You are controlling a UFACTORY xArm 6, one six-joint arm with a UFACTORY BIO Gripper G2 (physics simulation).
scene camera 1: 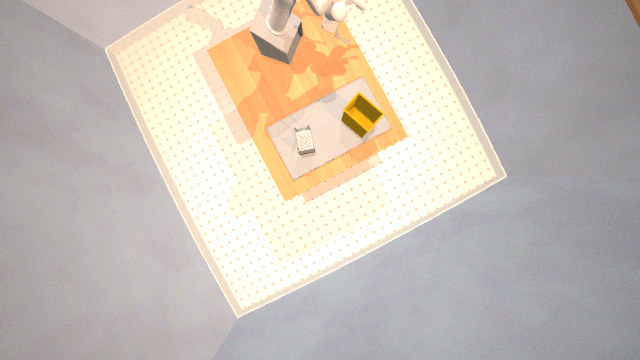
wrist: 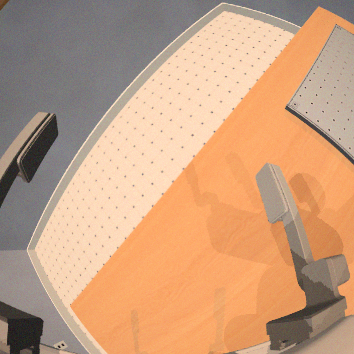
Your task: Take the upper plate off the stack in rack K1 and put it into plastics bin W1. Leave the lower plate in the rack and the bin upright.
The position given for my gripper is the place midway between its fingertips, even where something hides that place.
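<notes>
My gripper [wrist: 166,144]. Yellow plastics bin W1 [scene camera 1: 361,115]. In the wrist view, yellow plastics bin W1 out of frame.
</notes>
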